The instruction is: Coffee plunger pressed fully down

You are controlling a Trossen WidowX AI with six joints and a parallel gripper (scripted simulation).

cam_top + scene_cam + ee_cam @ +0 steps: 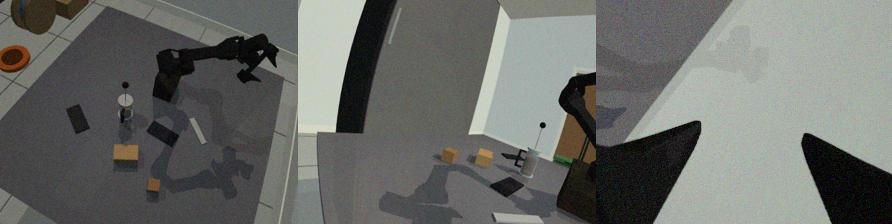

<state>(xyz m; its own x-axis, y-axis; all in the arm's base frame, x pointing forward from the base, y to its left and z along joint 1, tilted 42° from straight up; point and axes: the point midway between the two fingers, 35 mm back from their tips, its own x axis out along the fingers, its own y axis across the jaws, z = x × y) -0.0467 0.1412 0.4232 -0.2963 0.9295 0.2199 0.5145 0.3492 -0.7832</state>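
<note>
Now: the coffee press 370 mm ahead of my gripper tip, 490 mm to the right of it and 210 mm below it.
</note>
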